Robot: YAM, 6 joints.
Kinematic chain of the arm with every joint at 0, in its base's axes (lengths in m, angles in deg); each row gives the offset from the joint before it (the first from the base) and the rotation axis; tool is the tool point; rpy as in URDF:
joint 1: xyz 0 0 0.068 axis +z
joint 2: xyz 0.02 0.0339 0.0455 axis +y
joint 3: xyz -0.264 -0.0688 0 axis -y
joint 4: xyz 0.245 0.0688 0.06 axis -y
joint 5: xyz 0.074 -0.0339 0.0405 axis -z
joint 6: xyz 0.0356 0 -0.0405 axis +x
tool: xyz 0 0 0 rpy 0 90 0
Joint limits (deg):
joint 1: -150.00..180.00
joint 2: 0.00..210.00
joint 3: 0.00..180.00
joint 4: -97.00..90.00
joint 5: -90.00..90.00
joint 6: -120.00..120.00
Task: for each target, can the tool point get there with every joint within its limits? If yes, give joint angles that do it. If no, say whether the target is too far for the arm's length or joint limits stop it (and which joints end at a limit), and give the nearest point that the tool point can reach.
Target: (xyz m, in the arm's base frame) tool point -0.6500 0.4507 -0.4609
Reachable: no: too far | nearest point -0.4347 0.3014 -0.2472 | short by 0.338 m
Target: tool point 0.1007 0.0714 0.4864
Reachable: yes | joints 49.19 44.08 62.43 17.69 56.20 48.11
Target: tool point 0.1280 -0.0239 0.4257
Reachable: yes | joints -22.37 44.94 40.09 67.33 -48.26 97.41
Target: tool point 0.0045 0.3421 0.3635
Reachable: yes | joints 93.92 84.34 71.30 3.51 51.48 10.95
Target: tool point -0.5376 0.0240 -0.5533
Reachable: no: too far | nearest point -0.4205 0.0188 -0.3367 | short by 0.246 m
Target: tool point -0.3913 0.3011 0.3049
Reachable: yes | joints 145.02 136.33 145.38 -69.74 39.01 86.17
